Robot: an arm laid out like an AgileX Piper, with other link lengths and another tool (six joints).
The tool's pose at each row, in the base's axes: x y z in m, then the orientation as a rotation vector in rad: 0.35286, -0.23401, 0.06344, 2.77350, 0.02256, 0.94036; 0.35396, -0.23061, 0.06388, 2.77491, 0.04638, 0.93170; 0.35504, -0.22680, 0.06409, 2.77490, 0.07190, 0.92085; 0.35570, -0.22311, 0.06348, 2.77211, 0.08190, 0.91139; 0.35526, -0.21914, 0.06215, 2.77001, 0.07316, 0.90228; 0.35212, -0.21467, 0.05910, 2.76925, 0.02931, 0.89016; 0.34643, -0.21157, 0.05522, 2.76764, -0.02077, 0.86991; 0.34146, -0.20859, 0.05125, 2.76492, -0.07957, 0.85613; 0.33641, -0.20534, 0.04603, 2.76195, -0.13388, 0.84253; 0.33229, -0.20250, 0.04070, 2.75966, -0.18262, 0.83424; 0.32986, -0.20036, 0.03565, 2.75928, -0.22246, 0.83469; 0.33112, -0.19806, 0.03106, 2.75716, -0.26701, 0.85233; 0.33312, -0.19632, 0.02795, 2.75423, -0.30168, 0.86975; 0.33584, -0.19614, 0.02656, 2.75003, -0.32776, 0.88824; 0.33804, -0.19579, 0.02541, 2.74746, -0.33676, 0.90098; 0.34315, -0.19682, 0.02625, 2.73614, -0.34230, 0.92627
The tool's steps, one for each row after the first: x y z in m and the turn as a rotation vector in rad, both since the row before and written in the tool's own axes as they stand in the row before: 0.00142, -0.00329, -0.00034, 0.00430, -0.00413, -0.01620; 0.00136, -0.00372, -0.00024, 0.00303, -0.00514, -0.01800; 0.00059, -0.00375, 0.00017, -0.00262, -0.00487, -0.00873; -0.00064, -0.00416, 0.00002, -0.00628, -0.00621, 0.00343; -0.00377, -0.00498, -0.00034, -0.01365, -0.01118, 0.02584; -0.00658, -0.00360, -0.00089, -0.01719, -0.01682, 0.02861; -0.00616, -0.00336, -0.00033, -0.01727, -0.01319, 0.03549; -0.00704, -0.00365, 0.00058, -0.01567, -0.01270, 0.03293; -0.00644, -0.00320, 0.00131, -0.01182, -0.00905, 0.03058; -0.00493, -0.00262, 0.00219, -0.00561, -0.00323, 0.02664; -0.00171, -0.00336, 0.00371, -0.00199, 0.00756, 0.03233; -0.00034, -0.00269, 0.00305, -0.00103, 0.00847, 0.02558; 0.00135, -0.00112, 0.00251, -0.00046, 0.01021, 0.01979; 0.00101, -0.00112, 0.00200, 0.00110, 0.00772, 0.00768; 0.00466, -0.00037, 0.00245, -0.00188, 0.01836, 0.00583
